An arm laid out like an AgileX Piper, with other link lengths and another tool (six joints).
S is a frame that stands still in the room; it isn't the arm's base.
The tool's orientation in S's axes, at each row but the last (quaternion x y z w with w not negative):
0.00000 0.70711 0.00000 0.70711
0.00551 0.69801 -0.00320 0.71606
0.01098 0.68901 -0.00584 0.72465
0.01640 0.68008 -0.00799 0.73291
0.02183 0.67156 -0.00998 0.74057
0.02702 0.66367 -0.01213 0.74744
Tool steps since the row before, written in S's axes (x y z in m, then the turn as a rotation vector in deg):
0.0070 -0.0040 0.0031 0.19 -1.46 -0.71
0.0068 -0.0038 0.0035 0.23 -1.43 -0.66
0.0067 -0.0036 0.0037 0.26 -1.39 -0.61
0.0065 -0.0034 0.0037 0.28 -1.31 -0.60
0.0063 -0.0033 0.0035 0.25 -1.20 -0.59
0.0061 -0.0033 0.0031 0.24 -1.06 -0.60
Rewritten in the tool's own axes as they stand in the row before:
-0.0031 -0.0040 0.0070 0.71 -1.46 0.19
-0.0033 -0.0037 0.0069 0.66 -1.43 0.23
-0.0034 -0.0034 0.0070 0.61 -1.39 0.26
-0.0032 -0.0031 0.0069 0.61 -1.31 0.28
-0.0029 -0.0030 0.0068 0.59 -1.20 0.25
-0.0024 -0.0029 0.0066 0.61 -1.06 0.23

